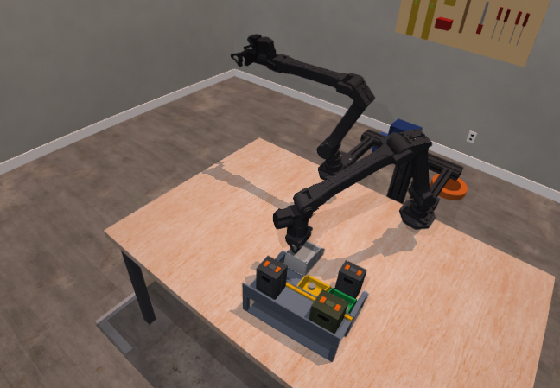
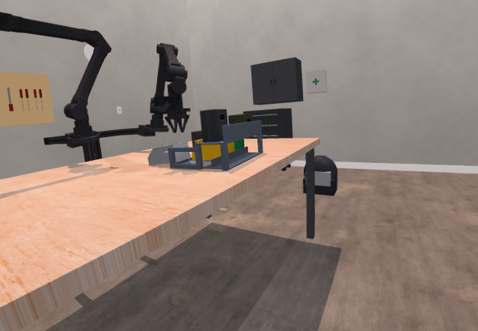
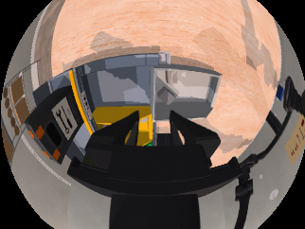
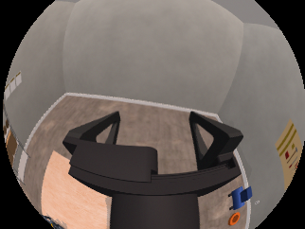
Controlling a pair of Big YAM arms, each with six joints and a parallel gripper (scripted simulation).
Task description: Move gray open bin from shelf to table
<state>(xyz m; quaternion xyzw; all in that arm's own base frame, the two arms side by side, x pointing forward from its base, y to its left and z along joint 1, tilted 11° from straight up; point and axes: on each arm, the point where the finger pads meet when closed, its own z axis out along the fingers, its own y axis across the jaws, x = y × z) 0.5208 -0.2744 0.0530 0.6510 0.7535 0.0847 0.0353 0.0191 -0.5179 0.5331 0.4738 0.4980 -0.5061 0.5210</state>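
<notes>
Now: left hand 80 mm past the gray open bin, 10 mm to the left of it and 100 mm above it. The rest, counted from my left hand: yellow bin (70 mm ahead, 130 mm to the left, 110 mm below); gray shelf (100 mm ahead, 140 mm to the left, 80 mm below); green bin (50 mm ahead, 240 mm to the left, 110 mm below).
</notes>
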